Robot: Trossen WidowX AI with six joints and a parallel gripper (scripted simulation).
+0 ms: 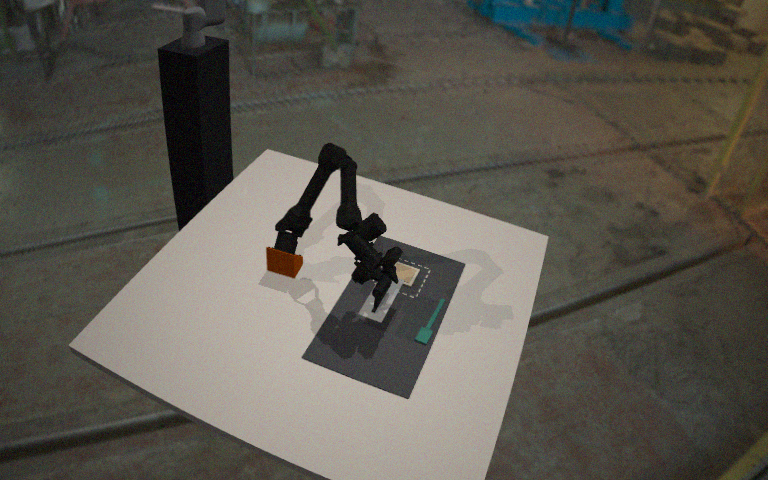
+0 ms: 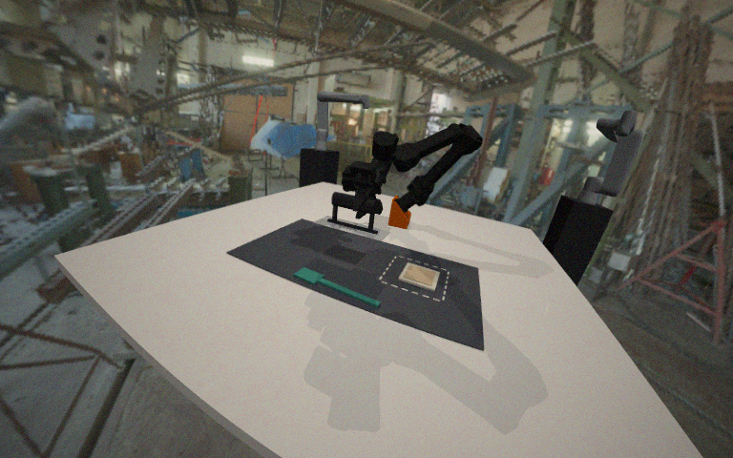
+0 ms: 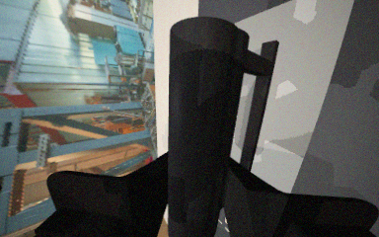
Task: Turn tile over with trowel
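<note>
Now: gripper tip 15 cm above the dark mat and 3 cm to the right of it. Also, from my gripper tip: beige square tile: 19 cm to the left, 13 cm below, 3 cm behind; trowel: 3 cm behind, 1 cm below.
</note>
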